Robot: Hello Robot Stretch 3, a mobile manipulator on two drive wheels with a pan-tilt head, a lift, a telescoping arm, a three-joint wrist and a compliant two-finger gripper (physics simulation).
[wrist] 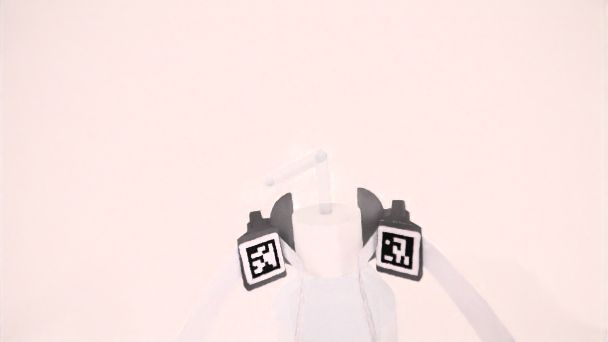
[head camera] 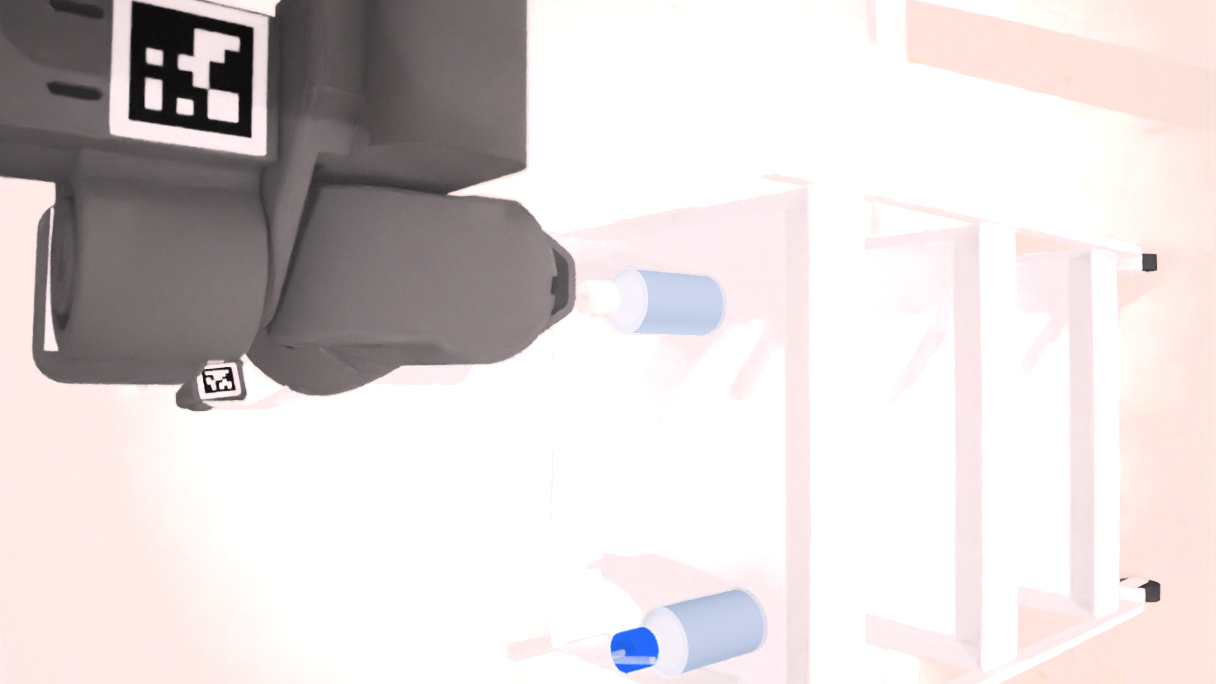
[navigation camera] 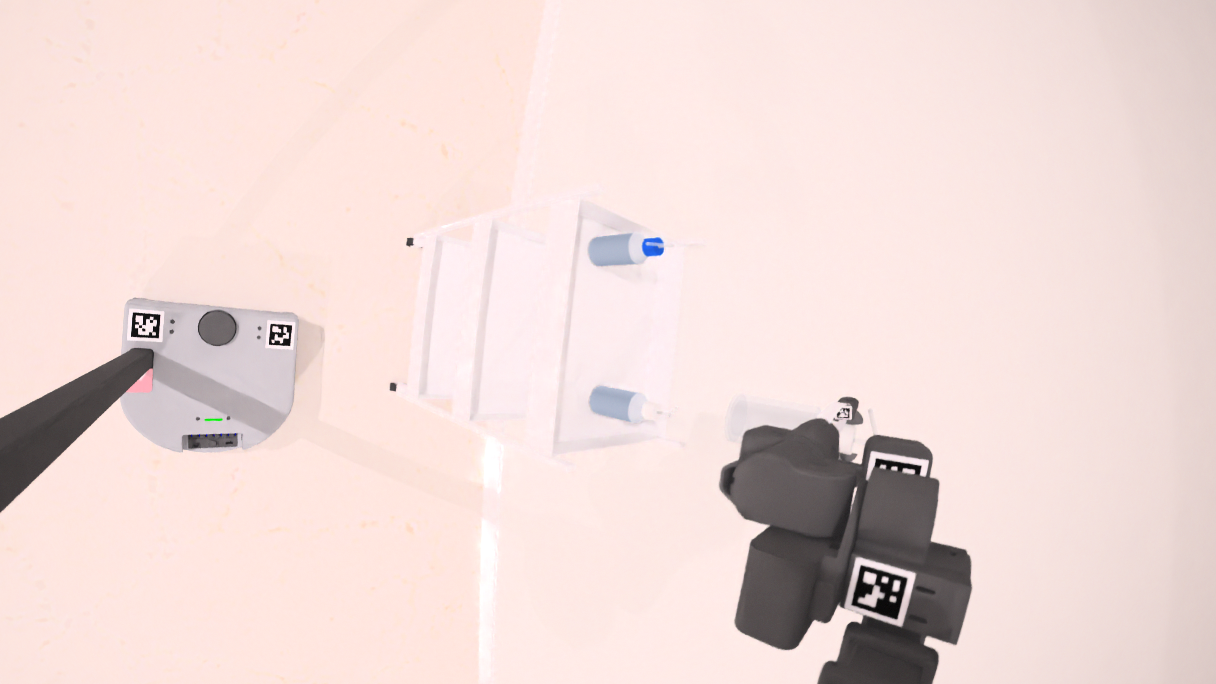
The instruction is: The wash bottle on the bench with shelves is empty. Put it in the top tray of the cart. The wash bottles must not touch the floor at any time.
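Frame: origin at the robot's base, x right, y down, z ahead, level; millimetres.
Where they show: gripper, fingertip midpoint: (navigation camera: 845,433); robot's base, link origin: (navigation camera: 217,326).
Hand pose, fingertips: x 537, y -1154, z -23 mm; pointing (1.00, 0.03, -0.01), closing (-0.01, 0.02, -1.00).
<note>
Things, the pixels of their top centre, and the offset from my fingertips. "spot": a spot on its surface instead.
- cart's top tray, surface spot: (head camera: 837,476) spot: dx -67, dy +456, dz +107 mm
- blue cap, top centre: (head camera: 602,661) (navigation camera: 670,245) dx +54, dy +317, dz +250 mm
My gripper (navigation camera: 840,430) (wrist: 326,214) is shut on the white cap of the empty, clear wash bottle (navigation camera: 769,418) (wrist: 337,310). The bottle hangs upright in the air, body down, higher than the cart's top tray (head camera: 837,476) (navigation camera: 554,340), at the white-capped bottle's end. In the head camera view my wrist hides most of it. Two blue-filled wash bottles stand in the top tray: one with a white cap (head camera: 684,302) (navigation camera: 618,403), one with a blue cap (head camera: 721,631) (navigation camera: 613,250). The bench with shelves is not recognisable in these views.
The cart's lower shelves (head camera: 999,425) (navigation camera: 476,340) sit below the top tray. My base (navigation camera: 212,382) stands on the floor on the cart's near side, and my mast (navigation camera: 68,425) crosses the navigation camera view at the left. The wrist view shows a pale, plain background.
</note>
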